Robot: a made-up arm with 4 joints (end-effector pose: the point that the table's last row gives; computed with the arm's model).
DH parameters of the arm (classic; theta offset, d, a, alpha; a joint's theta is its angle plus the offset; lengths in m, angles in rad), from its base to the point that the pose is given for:
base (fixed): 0 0.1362 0 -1.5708
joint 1: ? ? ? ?
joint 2: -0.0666 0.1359 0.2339 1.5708
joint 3: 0 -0.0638 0.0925 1.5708
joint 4: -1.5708 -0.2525 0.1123 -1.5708
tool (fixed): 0 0.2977 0 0
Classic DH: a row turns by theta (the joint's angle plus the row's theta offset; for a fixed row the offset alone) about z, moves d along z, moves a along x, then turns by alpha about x.
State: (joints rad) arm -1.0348 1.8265 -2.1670 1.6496
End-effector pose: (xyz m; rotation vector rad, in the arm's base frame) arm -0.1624 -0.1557 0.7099 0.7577 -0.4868 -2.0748
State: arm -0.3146 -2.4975 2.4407 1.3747
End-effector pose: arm 0.1666 0.1110 0.4676 2.0070 0.8446 1.7557
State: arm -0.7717 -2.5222 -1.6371 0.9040
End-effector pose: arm -0.0155 -0.2449 -0.0874 -0.6961 1.5329 -1.7641
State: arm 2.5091 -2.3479 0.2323 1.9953
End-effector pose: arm -0.0578 0.3982 0.1787 -0.1268 -1.8248 0.2363
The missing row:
joint 1: -1.5042 0 0.2856 0
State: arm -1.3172 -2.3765 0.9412 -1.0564
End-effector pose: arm -0.5339 0.3987 -0.0685 0.9022 -2.3842 -0.8688
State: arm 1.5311 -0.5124 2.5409 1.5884
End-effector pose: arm 0.0993 0.0404 0.2908 -0.6750 -0.2225 2.4654
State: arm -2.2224 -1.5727 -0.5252 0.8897
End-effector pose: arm 0.2511 0.1703 -0.5011 -0.0688 1.5581 -0.5802
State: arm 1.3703 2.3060 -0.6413 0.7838
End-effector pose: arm -0.0119 0.1093 -0.4548 -0.5648 2.7550 -0.7289
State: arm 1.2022 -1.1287 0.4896 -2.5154
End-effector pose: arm 0.4141 0.2579 0.1364 -0.2245 2.5222 -0.6152
